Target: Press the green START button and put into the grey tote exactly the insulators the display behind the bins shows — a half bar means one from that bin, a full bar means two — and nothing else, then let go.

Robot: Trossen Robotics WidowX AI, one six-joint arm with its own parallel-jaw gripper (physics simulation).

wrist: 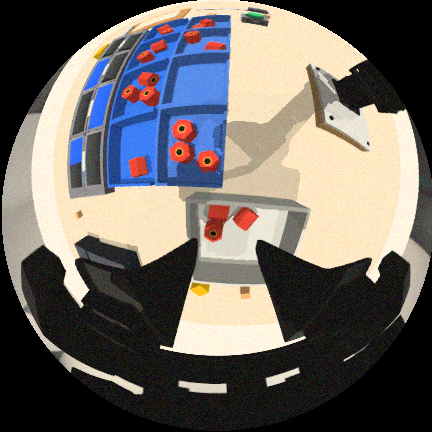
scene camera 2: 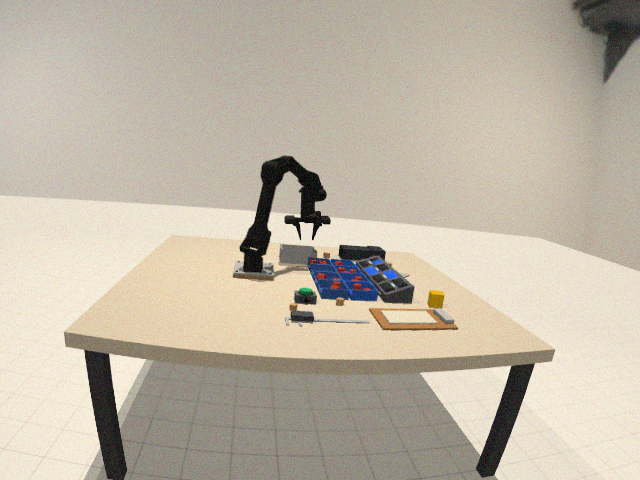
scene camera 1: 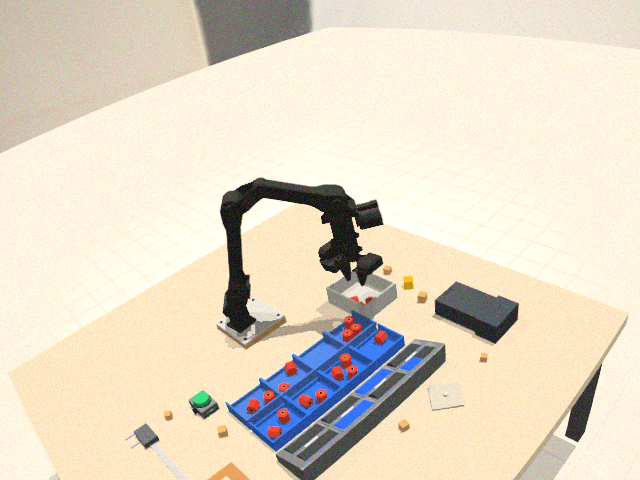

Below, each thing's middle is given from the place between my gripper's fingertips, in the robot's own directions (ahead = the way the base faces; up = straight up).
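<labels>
My hand is 27 cm to the left of the display [scene camera 1: 341, 444], 24 cm short of it and 7 cm above it. The grey tote [scene camera 1: 384, 291] is 4 cm to the left of my hand, 2 cm behind it and 7 cm below it; going by their middles, the grey tote is the nearest to my hand of the things named here. The black box [scene camera 1: 490, 317] is 29 cm ahead of my hand, 13 cm to the left of it and 7 cm below it. As for the grey plate [scene camera 1: 454, 399], it is 37 cm ahead of my hand, 15 cm to the right of it and 10 cm below it.
</labels>
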